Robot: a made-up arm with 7 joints.
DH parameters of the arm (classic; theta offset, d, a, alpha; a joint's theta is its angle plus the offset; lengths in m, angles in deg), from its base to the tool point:
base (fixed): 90 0.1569 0 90
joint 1: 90 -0.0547 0.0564 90
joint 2: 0 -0.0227 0.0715 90
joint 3: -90 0.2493 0.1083 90
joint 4: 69.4 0 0.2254 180
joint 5: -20.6 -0.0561 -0.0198 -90
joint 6: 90 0.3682 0.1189 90
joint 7: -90 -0.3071 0.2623 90
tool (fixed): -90 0.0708 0 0
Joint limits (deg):
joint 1: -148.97..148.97
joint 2: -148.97..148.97
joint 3: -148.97..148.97
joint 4: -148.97..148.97
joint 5: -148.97..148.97
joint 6: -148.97..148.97
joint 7: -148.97..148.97
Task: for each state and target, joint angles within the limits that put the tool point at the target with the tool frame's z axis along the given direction. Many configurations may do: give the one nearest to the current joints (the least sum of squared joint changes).
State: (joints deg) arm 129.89 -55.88 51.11 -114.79 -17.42 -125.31 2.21
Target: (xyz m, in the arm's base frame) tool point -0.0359 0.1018 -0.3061 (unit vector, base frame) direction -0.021 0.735 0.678
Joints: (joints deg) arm 129.41 -47.22 57.60 -134.49 1.21 -107.96 5.69
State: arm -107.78 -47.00 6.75 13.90 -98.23 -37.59 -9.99
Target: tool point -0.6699 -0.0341 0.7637 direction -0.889 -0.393 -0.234
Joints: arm -136.69 -56.76 32.08 5.63 -109.19 -15.54 -31.53
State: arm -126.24 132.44 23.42 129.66 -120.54 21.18 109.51
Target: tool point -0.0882 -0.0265 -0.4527 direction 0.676 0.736 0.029
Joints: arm -97.22 129.25 0.90 118.19 -148.63 47.32 84.76
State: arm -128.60 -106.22 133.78 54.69 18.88 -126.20 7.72
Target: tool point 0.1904 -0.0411 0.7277 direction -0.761 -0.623 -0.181
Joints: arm -131.86 -139.45 144.95 79.81 0.02 -107.94 11.11
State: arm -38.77 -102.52 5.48 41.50 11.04 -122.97 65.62
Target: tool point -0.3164 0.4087 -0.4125 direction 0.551 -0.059 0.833
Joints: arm -2.86 -74.91 -8.38 71.80 -8.67 -134.85 65.00
